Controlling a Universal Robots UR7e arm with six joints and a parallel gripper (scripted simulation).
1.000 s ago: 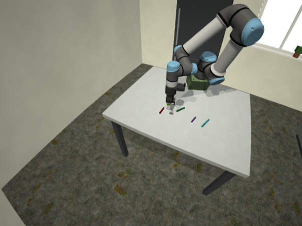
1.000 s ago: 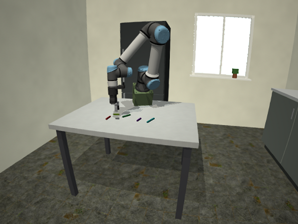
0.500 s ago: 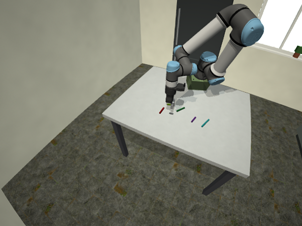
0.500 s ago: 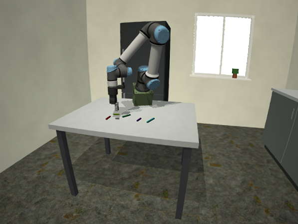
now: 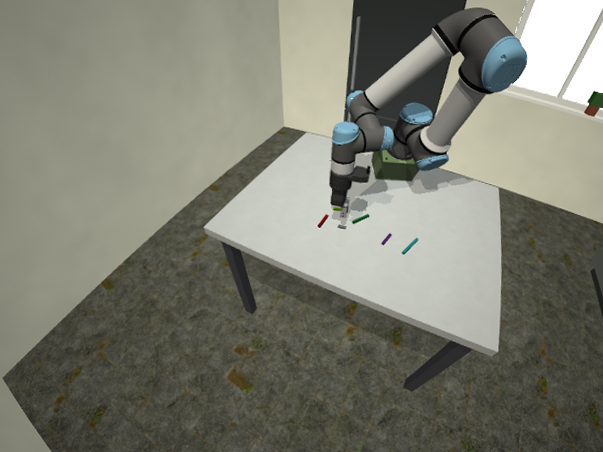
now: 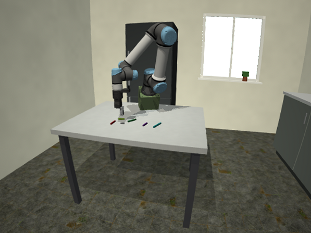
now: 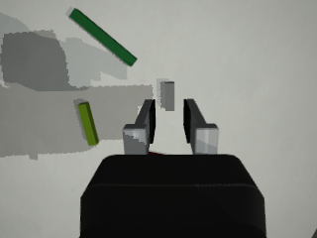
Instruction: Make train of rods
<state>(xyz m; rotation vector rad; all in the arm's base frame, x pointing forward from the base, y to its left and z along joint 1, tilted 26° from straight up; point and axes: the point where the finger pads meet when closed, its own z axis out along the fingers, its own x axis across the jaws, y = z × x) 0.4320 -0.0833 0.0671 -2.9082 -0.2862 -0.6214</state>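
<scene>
My hand is 80 mm above the grey rod. The rest, counted from my hand: lime rod 80 mm behind, 50 mm to the right, 80 mm below; then green rod 80 mm behind, 40 mm to the left, 80 mm below; then red rod 10 mm ahead, 80 mm to the right, 80 mm below.
</scene>
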